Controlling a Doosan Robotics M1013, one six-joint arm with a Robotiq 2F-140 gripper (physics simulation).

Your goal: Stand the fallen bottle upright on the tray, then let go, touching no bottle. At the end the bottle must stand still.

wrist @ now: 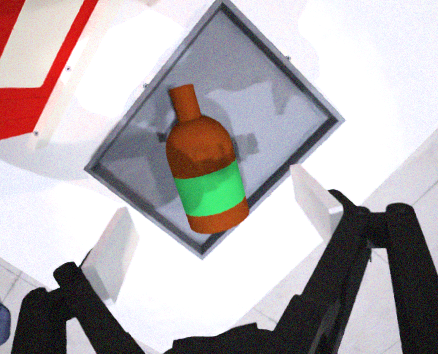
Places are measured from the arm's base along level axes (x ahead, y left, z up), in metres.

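Where they show: gripper, between the fingertips: (pixel 211 203).
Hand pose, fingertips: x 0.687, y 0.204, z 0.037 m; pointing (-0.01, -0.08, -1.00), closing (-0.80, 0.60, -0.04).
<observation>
Each offset is from my fingertips to the top centre of the thing. "spot": to the spot under its first point. Level surfaces: height alone.
The fallen bottle {dx -0.001, dy -0.019, dz -0.065 m} (pixel 200 145), brown with a green label band, lies on its side in the grey tray {spot: dx -0.094, dy -0.068, dz -0.139 m} (pixel 220 60). Its neck points to the upper left of the view, and its base is over the tray's lower right wall near the bottom corner. Whether the base touches that wall is unclear. My gripper (pixel 211 203) is open, with one pale finger pad on each side of the bottle's lower part as seen from above. The pads are apart from the bottle, and nothing is held between them.
A red box {spot: dx +0.075, dy -0.194, dz -0.080 m} (pixel 20 112) with a pale panel stands at the upper left, beside the tray. The tray rests on a white table top {dz -0.144 m} (pixel 380 95), with its edge at the lower right and a tiled floor beyond. Part of a blue object (pixel 4 324) shows at the lower left edge.
</observation>
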